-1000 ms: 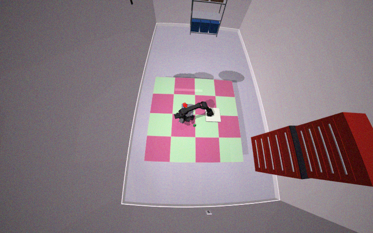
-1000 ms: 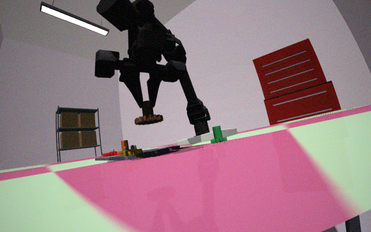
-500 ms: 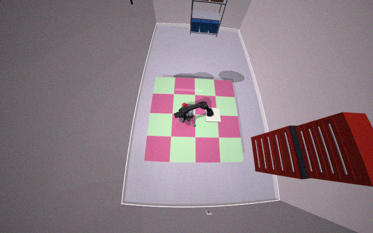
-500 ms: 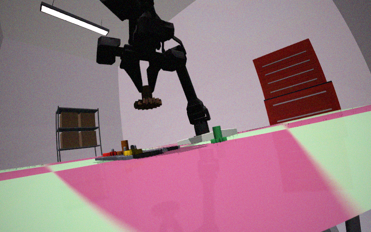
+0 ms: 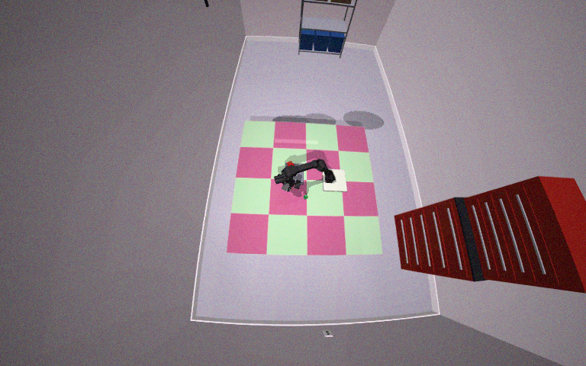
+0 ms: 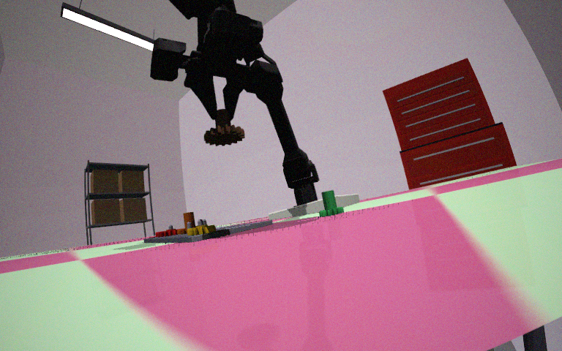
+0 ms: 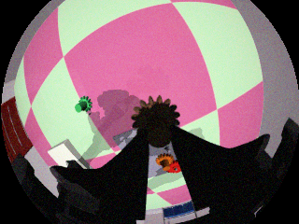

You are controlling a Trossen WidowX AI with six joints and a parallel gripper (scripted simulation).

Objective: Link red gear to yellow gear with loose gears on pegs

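My gripper tip is now 20 mm past the orange gear, 200 mm to the left of it and 130 mm above it. The rest, counted from my gripper tip: green gear: 160 mm behind, 40 mm to the left, 140 mm below; brown gear: 10 mm below; yellow gear: 10 mm ahead, 80 mm to the right, 140 mm below.
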